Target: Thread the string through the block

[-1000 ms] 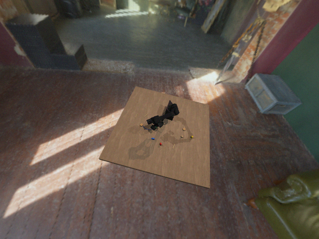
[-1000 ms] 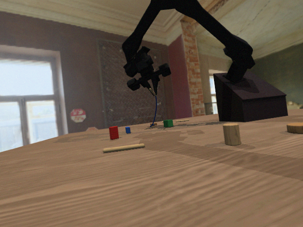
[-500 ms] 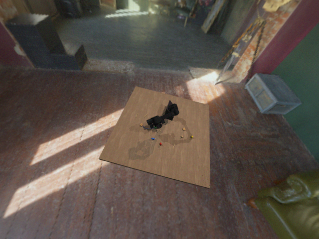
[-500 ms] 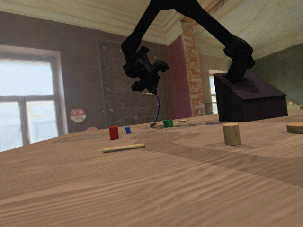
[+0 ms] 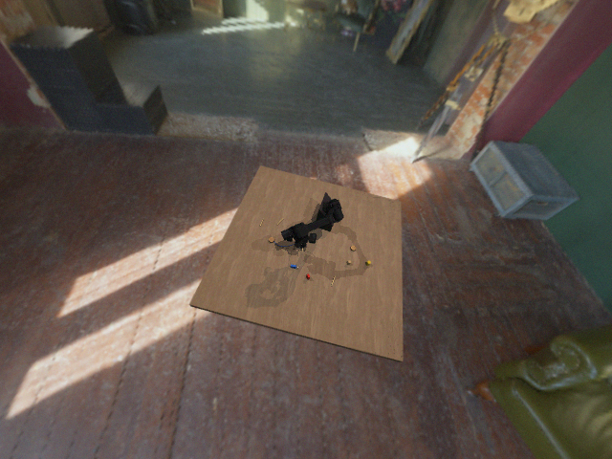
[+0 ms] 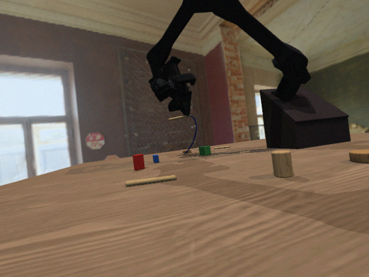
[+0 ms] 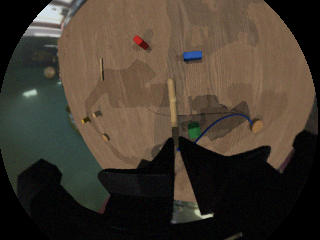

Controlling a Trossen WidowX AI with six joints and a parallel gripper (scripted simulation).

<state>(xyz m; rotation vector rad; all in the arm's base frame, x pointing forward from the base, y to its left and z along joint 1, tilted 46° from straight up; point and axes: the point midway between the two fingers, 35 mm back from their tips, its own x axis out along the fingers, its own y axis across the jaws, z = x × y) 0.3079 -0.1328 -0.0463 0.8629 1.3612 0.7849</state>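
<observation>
Right now the blue block is 12 cm ahead of my gripper tip, 4 cm to the right of it and 13 cm below it. Round my gripper tip: green block 6 cm behind, 3 cm to the right, 12 cm below; round wooden button 6 cm behind, 23 cm to the right, 13 cm below; red block 18 cm ahead, 7 cm to the left, 12 cm below.
</observation>
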